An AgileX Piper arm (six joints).
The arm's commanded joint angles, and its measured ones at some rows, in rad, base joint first. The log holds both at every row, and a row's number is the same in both.
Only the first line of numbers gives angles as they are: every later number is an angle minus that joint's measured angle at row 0.
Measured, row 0:
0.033 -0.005 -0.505 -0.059 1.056 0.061
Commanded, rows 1 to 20:
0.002 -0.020 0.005 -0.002 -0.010 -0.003
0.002 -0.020 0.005 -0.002 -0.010 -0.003
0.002 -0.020 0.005 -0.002 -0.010 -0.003
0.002 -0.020 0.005 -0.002 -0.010 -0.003
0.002 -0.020 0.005 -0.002 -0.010 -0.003
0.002 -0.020 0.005 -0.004 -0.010 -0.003
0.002 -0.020 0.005 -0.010 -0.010 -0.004
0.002 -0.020 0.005 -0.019 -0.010 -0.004
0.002 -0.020 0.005 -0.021 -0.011 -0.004
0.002 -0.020 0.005 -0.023 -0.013 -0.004
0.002 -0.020 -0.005 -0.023 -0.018 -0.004
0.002 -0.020 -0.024 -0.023 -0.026 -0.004
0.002 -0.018 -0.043 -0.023 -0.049 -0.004
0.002 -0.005 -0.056 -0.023 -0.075 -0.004
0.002 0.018 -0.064 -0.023 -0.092 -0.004
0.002 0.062 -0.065 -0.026 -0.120 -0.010
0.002 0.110 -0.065 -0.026 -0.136 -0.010
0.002 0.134 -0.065 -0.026 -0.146 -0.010
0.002 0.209 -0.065 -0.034 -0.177 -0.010
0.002 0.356 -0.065 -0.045 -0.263 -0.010
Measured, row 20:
0.000 0.265 -0.060 -0.032 -0.189 -0.001
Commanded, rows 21 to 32:
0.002 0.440 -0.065 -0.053 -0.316 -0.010
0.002 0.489 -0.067 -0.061 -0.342 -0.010
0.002 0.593 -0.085 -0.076 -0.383 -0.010
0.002 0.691 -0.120 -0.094 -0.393 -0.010
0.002 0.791 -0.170 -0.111 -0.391 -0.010
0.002 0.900 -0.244 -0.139 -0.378 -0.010
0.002 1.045 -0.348 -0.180 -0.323 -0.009
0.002 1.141 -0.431 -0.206 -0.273 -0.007
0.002 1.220 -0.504 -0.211 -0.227 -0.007
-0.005 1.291 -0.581 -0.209 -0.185 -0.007
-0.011 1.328 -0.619 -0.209 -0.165 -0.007
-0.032 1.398 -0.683 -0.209 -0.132 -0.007
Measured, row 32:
-0.007 1.319 -0.601 -0.197 -0.188 -0.003
